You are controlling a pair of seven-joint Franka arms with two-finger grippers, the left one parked.
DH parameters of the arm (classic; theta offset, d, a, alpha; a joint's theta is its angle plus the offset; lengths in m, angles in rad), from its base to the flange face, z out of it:
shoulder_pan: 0 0.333 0 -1.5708
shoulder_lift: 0 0 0 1.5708
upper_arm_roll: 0 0.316 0.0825 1.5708
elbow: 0 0 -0.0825 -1.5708
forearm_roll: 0 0.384 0 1.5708
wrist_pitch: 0 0 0.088 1.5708
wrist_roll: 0 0.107 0 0
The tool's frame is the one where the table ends.
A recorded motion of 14 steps. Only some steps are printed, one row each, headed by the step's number.
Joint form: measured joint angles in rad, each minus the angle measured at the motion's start. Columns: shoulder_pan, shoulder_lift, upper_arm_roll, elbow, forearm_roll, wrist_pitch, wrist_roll.
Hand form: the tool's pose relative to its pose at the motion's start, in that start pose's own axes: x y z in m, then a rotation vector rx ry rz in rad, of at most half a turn. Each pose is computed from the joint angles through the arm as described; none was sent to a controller.
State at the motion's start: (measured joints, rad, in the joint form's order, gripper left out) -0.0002 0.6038 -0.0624 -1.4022 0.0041 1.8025 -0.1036
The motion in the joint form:
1: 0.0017 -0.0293 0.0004 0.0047 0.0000 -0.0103 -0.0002
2: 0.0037 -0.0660 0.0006 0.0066 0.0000 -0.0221 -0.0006
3: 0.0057 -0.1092 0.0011 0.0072 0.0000 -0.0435 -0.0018
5: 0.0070 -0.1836 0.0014 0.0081 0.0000 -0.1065 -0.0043
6: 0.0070 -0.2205 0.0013 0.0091 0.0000 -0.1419 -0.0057
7: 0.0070 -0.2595 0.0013 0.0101 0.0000 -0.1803 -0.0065
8: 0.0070 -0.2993 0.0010 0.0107 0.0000 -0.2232 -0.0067
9: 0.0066 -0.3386 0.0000 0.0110 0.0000 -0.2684 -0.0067
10: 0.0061 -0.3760 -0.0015 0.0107 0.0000 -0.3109 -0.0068
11: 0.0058 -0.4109 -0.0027 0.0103 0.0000 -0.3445 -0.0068
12: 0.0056 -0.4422 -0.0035 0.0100 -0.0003 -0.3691 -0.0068
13: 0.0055 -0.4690 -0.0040 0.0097 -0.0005 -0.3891 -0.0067
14: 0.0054 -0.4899 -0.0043 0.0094 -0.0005 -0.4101 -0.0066
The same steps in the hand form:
1: -0.0050 -0.0013 -0.0212 -0.0009 0.0237 -0.0017
2: -0.0125 -0.0027 -0.0456 -0.0018 0.0506 -0.0035
3: -0.0233 -0.0043 -0.0725 -0.0018 0.0731 -0.0064
5: -0.0471 -0.0058 -0.1148 0.0011 0.0856 -0.0094
6: -0.0606 -0.0061 -0.1349 0.0029 0.0883 -0.0103
7: -0.0756 -0.0065 -0.1554 0.0051 0.0900 -0.0108
8: -0.0922 -0.0068 -0.1752 0.0077 0.0877 -0.0105
9: -0.1097 -0.0066 -0.1936 0.0106 0.0823 -0.0090
10: -0.1270 -0.0061 -0.2103 0.0135 0.0771 -0.0071
11: -0.1430 -0.0059 -0.2259 0.0156 0.0781 -0.0056
12: -0.1573 -0.0057 -0.2399 0.0166 0.0846 -0.0046
13: -0.1698 -0.0058 -0.2516 0.0175 0.0912 -0.0039
14: -0.1802 -0.0060 -0.2599 0.0190 0.0909 -0.0035

